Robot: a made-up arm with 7 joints. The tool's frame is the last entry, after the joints. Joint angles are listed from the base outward. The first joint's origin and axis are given. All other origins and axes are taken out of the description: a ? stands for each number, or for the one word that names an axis. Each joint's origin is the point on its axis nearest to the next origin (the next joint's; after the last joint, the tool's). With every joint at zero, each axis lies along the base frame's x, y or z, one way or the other. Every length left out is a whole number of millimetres.
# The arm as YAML. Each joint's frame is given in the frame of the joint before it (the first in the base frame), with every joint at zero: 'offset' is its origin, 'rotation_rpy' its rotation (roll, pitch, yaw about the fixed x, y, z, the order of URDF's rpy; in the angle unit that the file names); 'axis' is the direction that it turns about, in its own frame. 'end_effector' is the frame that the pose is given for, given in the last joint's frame.
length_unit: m
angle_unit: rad
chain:
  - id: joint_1
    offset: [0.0, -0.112, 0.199]
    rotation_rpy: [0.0, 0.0, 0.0]
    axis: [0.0, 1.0, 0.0]
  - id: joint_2
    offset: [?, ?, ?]
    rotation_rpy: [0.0, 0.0, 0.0]
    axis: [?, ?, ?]
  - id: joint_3
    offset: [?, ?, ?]
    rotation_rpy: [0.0, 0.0, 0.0]
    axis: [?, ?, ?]
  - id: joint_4
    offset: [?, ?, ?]
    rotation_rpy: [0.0, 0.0, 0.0]
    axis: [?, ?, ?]
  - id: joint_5
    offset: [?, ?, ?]
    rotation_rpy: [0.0, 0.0, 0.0]
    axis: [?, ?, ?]
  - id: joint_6
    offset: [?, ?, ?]
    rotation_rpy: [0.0, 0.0, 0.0]
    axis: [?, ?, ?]
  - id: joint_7
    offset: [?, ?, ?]
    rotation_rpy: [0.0, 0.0, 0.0]
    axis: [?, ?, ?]
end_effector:
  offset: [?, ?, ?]
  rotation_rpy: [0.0, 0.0, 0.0]
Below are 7 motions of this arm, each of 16 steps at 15 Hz.
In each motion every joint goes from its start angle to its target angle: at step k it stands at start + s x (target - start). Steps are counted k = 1, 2, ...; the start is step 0. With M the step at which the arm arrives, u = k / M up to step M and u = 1 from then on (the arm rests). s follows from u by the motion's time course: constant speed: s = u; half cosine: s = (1 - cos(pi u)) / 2; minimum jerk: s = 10 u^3 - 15 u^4 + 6 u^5.
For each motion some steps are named. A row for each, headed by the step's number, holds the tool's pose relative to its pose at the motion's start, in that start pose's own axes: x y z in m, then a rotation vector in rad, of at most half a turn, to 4 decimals.
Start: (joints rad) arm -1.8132 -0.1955 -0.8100 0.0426 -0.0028 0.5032 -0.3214
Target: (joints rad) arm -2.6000 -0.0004 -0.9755 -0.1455 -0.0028 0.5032 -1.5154
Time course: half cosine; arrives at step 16
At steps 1, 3, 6, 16:
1: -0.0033 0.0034 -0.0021 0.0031 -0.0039 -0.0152
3: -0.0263 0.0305 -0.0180 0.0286 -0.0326 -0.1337
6: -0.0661 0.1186 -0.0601 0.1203 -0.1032 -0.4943
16: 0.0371 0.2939 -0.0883 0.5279 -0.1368 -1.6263

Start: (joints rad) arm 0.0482 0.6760 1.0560 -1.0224 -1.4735 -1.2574 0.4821
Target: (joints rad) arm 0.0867 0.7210 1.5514 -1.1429 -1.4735 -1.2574 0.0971
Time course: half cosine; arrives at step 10
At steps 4, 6, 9, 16:
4: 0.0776 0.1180 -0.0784 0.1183 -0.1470 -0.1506
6: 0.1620 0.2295 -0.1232 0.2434 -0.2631 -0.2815
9: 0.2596 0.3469 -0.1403 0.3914 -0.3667 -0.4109
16: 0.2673 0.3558 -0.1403 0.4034 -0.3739 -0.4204

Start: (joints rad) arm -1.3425 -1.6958 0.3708 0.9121 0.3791 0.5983 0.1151
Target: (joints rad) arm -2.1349 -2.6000 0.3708 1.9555 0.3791 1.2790 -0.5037
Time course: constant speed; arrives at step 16
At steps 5, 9, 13, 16:
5: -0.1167 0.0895 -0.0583 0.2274 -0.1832 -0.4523
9: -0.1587 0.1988 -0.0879 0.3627 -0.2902 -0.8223
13: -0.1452 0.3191 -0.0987 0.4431 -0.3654 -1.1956
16: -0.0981 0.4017 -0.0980 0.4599 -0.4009 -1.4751

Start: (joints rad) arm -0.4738 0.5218 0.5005 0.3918 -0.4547 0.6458 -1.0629
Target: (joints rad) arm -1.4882 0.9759 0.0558 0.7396 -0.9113 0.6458 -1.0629
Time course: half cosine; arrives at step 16
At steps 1, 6, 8, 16:
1: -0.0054 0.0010 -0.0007 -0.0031 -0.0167 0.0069
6: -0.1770 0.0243 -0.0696 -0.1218 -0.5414 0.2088
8: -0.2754 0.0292 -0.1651 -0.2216 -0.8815 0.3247
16: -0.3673 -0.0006 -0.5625 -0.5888 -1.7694 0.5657

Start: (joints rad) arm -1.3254 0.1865 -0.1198 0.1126 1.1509 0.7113 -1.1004
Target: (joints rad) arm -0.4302 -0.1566 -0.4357 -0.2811 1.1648 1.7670 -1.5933
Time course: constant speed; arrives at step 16
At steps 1, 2, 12, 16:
1: -0.0268 0.0084 0.0257 -0.1015 -0.0050 -0.0949
2: -0.0532 0.0203 0.0492 -0.2011 -0.0107 -0.1928
12: -0.2549 0.2386 0.1378 -1.0585 -0.0907 -1.3103
16: -0.3004 0.3256 0.1102 -1.3028 -0.1091 -1.8187

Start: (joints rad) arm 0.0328 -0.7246 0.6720 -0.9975 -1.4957 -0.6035 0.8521
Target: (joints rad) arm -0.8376 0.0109 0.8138 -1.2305 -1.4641 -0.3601 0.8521
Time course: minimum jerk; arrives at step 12
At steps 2, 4, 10, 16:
2: 0.0220 0.0122 -0.0247 0.0360 -0.0033 0.0293
4: 0.1160 0.0919 -0.1382 0.2150 -0.0018 0.1734
10: 0.1044 0.6000 -0.4307 0.9719 0.3404 0.7396
16: 0.0858 0.6201 -0.4348 1.0045 0.3698 0.7614

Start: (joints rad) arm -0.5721 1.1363 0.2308 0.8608 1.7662 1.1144 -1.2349
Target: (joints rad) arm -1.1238 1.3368 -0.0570 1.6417 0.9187 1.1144 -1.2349
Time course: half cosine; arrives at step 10
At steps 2, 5, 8, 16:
2: 0.0113 0.0221 0.0089 -0.0184 -0.0961 0.1534
5: 0.0154 0.0821 0.0310 -0.0725 -0.5334 0.7940
8: 0.0142 0.0721 0.0197 -0.0875 -0.9883 1.4272
16: 0.0223 0.0621 0.0143 -0.0852 -1.0931 1.5771

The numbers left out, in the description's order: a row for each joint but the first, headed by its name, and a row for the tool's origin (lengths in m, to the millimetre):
joint_2: xyz -0.107 0.0 0.099, axis 0.0 0.0 1.0
joint_3: xyz -0.111 0.192 0.0, axis 1.0 0.0 0.0
joint_4: xyz 0.0 0.136 0.097, axis 0.0 -1.0 0.0
joint_5: xyz 0.022 0.0 0.084, axis 0.0 0.0 -1.0
joint_6: xyz 0.364 -0.447 0.0, axis 0.0 1.0 0.0
joint_7: xyz 0.079 0.0 -0.115, axis 0.0 0.0 1.0
tool: xyz -0.335 -0.061 0.0

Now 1 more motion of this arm.
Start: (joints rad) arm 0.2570 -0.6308 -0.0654 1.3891 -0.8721 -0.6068 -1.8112
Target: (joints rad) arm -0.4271 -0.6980 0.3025 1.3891 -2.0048 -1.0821 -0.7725
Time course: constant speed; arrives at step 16
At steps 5, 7, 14, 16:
5: 0.0013 -0.0588 0.0869 0.2568 -0.0177 0.4956
7: 0.0150 -0.0784 0.1104 0.3506 -0.0475 0.6977
14: 0.0900 -0.0903 0.1736 0.6220 -0.2335 1.4118
16: 0.1093 -0.0757 0.1935 0.6807 -0.3047 1.6154

